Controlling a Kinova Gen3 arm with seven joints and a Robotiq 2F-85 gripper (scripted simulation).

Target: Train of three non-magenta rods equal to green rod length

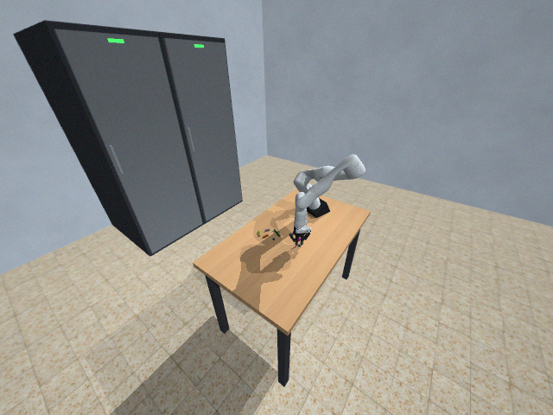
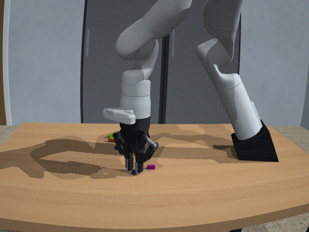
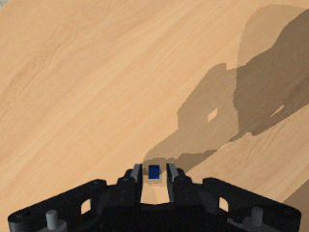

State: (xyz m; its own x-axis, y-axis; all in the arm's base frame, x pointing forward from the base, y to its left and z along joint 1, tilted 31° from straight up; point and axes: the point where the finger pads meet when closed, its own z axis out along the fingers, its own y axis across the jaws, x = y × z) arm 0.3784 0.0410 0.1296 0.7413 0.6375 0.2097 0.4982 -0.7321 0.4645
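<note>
Now: the magenta rod 5 cm behind my hand, 1 cm to the right of it and 2 cm below it. The rest, counted from my hand: grey rod: 7 cm behind, 25 cm to the right, 2 cm below; orange rod: 23 cm to the right, 2 cm below; green rod: 6 cm behind, 18 cm to the right, 2 cm below.
</note>
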